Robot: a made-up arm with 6 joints.
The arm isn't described. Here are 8 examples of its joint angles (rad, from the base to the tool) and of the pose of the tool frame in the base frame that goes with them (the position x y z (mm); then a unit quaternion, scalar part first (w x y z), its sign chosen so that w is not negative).
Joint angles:
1: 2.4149 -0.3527 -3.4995 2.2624 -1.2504 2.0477
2: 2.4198 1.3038 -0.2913 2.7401 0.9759 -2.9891
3: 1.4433 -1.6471 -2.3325 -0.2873 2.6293 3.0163
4: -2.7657 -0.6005 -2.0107 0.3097 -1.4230 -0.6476
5: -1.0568 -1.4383 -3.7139 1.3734 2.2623 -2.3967
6: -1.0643 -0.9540 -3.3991 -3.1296 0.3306 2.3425
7: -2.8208 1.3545 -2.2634 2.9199 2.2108 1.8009
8: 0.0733 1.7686 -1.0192 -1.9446 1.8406 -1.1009
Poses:
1: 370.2 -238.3 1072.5 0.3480 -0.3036 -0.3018 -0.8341
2: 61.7 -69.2 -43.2 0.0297 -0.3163 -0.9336 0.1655
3: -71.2 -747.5 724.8 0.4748 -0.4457 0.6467 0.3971
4: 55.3 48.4 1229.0 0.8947 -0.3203 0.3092 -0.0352
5: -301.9 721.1 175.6 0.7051 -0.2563 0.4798 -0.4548
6: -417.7 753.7 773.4 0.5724 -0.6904 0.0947 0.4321
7: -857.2 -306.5 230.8 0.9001 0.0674 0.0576 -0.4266
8: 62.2 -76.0 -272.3 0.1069 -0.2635 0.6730 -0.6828
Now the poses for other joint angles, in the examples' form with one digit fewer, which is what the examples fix.
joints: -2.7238 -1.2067 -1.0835 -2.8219 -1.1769 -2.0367
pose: -37 -47 929 0.269 -0.258 -0.798 0.474
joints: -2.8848 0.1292 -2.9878 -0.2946 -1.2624 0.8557
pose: -46 -38 1259 0.797 0.235 0.414 0.372
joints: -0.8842 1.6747 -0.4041 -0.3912 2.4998 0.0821
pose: -110 79 94 0.261 0.195 -0.282 0.903
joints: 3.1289 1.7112 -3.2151 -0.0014 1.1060 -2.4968
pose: -960 12 306 0.061 0.928 -0.316 -0.188
